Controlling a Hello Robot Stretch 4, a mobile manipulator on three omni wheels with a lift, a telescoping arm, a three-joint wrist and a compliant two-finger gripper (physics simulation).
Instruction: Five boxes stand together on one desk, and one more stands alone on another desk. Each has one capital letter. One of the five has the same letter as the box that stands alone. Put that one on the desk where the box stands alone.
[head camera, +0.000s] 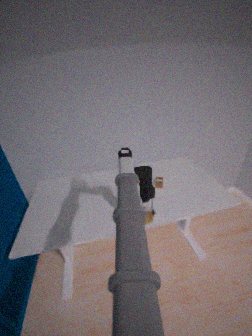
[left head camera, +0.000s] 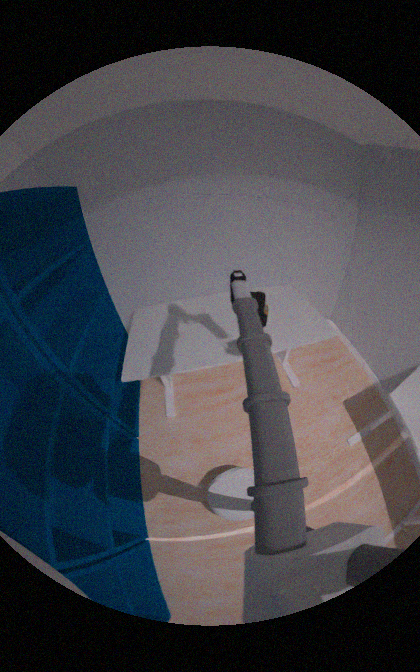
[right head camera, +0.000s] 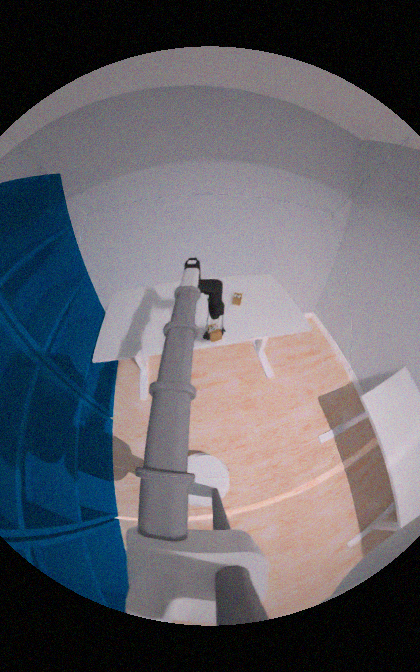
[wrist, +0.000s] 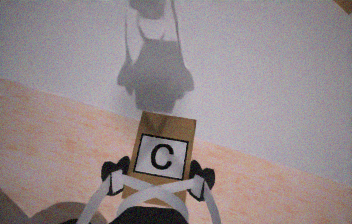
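Seen in the pictures: gripper, fingertip midpoint: (right head camera: 214, 336) (wrist: 159, 170); robot's base at its link origin: (left head camera: 236, 492) (right head camera: 201, 478).
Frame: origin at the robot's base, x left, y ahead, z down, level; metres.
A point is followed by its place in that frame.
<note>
A brown box with a black C on a white label (wrist: 161, 156) @[z -0.856, x -0.079, y 0.746 m] (right head camera: 215, 335) @[z -0.850, x -0.093, y 0.700 m] (head camera: 149, 216) @[z -0.856, x -0.105, y 0.706 m] is held by my gripper (wrist: 159, 170) @[z -0.816, x -0.087, y 0.725 m] (right head camera: 215, 333) @[z -0.816, x -0.087, y 0.725 m]. The gripper is shut on its two sides. They hang above the front edge of a white desk (head camera: 200, 195) @[z -0.693, x -0.544, y 1.020 m] (left head camera: 300, 320) @[z -0.692, x -0.539, y 1.082 m] (right head camera: 270, 315) @[z -0.693, x -0.496, y 1.032 m] (wrist: 275, 100) @[z -0.692, x -0.227, y 0.916 m], with their shadow on its top. The lone box (head camera: 159, 182) @[z -0.742, x -0.259, y 1.155 m] (right head camera: 237, 299) @[z -0.738, x -0.262, y 1.150 m] stands on this desk, farther back and to the right; its letter is too small to read. It is partly hidden in the left head view (left head camera: 266, 310) @[z -0.742, x -0.274, y 1.153 m], and a corner shows in the wrist view (wrist: 345, 4) @[z -0.703, x -0.262, y 1.145 m].
A large blue surface (head camera: 10, 240) @[z -0.485, x 0.925, y 0.890 m] (left head camera: 50, 400) @[z -0.963, x 0.874, y 0.302 m] (right head camera: 40, 390) @[z -0.678, x 1.088, y 0.346 m] rises along the left, close to the desk's left end. Another white desk (right head camera: 400, 440) @[z -0.692, x -1.264, y -0.036 m] stands at the right. My grey telescoping arm (head camera: 132, 250) @[z -1.238, x 0.000, y 0.281 m] (left head camera: 272, 435) @[z -1.241, x 0.005, y 0.165 m] (right head camera: 170, 425) @[z -1.241, x -0.008, y 0.163 m] reaches out over the floor. The wall is behind the desk.
</note>
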